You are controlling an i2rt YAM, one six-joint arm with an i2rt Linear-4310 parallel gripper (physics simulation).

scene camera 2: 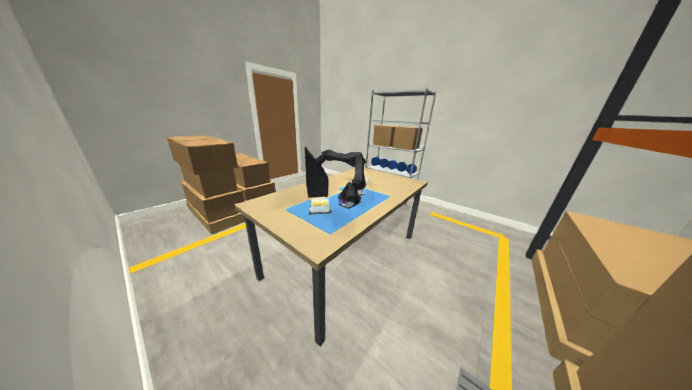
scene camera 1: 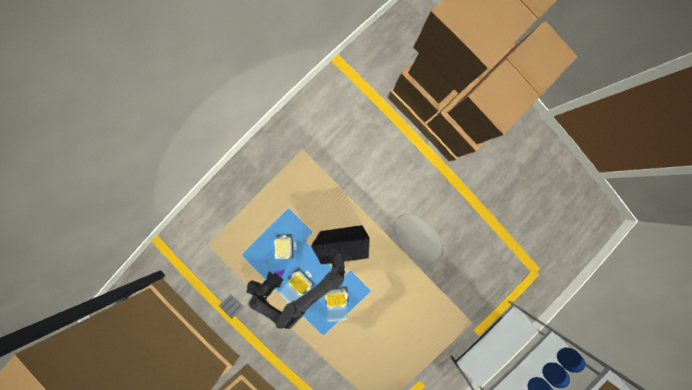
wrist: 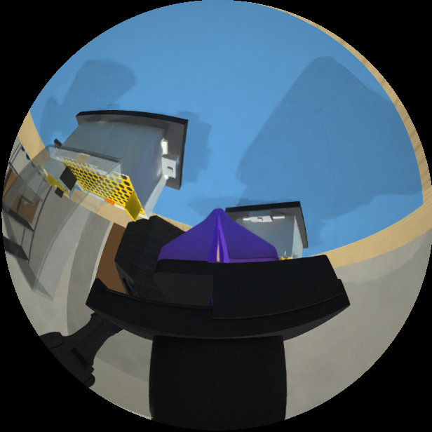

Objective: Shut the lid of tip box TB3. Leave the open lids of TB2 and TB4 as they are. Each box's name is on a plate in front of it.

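Places are measured from the arm's base along level axes (x ahead, y left, z up), in millimetres.
Pixels of known places: gripper, fingertip midpoint: (scene camera 2: 339, 203) (scene camera 1: 284, 270); arm's base, link origin: (scene camera 2: 317, 162) (scene camera 1: 337, 254).
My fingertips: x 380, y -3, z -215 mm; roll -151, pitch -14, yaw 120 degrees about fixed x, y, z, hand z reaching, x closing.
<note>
Ahead of a thing's pixels: the offset from my fingertips to its top centre. "*": to the spot under its first point. Level surfaces: height alone.
Three tip boxes with yellow racks stand on the blue mat; no name plate is readable. In scene camera 1, the upper-left box {dx -66, dy -126, dz +27 mm} (scene camera 1: 283, 247) (scene camera 2: 320, 205) looks pale on top with no lid tipped back. The middle box {dx -42, dy +121, dz +24 mm} (scene camera 1: 300, 282) (wrist: 120, 145) has its clear lid {* dx +29, dy +128, dz +47 mm} (scene camera 1: 288, 293) (wrist: 52, 245) open. The lower-right box {dx -205, dy +314, dz +24 mm} (scene camera 1: 336, 299) also has its clear lid (scene camera 1: 337, 314) open. My gripper (scene camera 1: 281, 273) (scene camera 2: 341, 201) (wrist: 217, 214) is shut and empty, purple fingertips together, above the mat between the upper-left and middle boxes. In the wrist view the fingers partly hide another box (wrist: 277, 227).
The blue mat {dz -50 mm} (scene camera 1: 324, 327) (scene camera 2: 330, 225) (wrist: 215, 60) lies on a wooden table {dz -53 mm} (scene camera 1: 410, 320) (scene camera 2: 270, 220). A large black block (scene camera 1: 342, 243) (scene camera 2: 316, 175) (wrist: 145, 252) stands at the arm's base end, beside the mat. The arm (scene camera 1: 315, 295) (scene camera 2: 359, 170) reaches across the middle box's side.
</note>
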